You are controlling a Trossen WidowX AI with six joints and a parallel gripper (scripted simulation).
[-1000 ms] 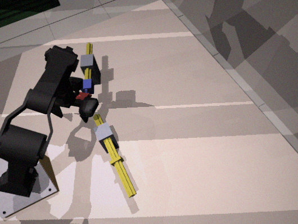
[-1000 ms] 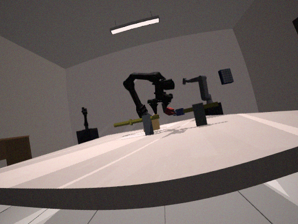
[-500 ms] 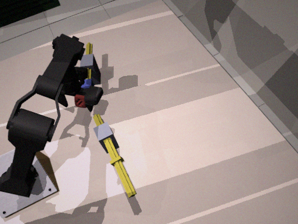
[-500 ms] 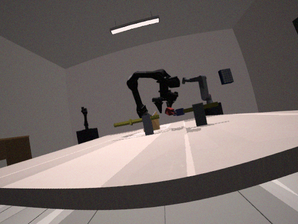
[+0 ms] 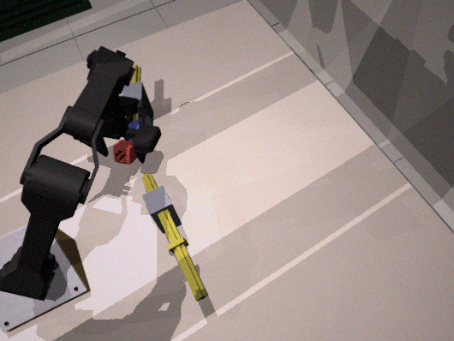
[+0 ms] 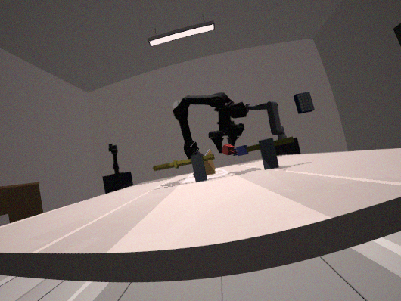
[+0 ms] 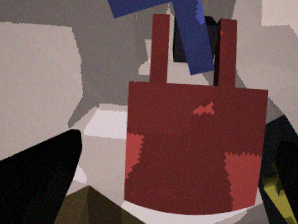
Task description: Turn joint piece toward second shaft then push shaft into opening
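Now: gripper tip 1 cm to the right of the red joint piece, 1 cm below it and 1 cm short of it.
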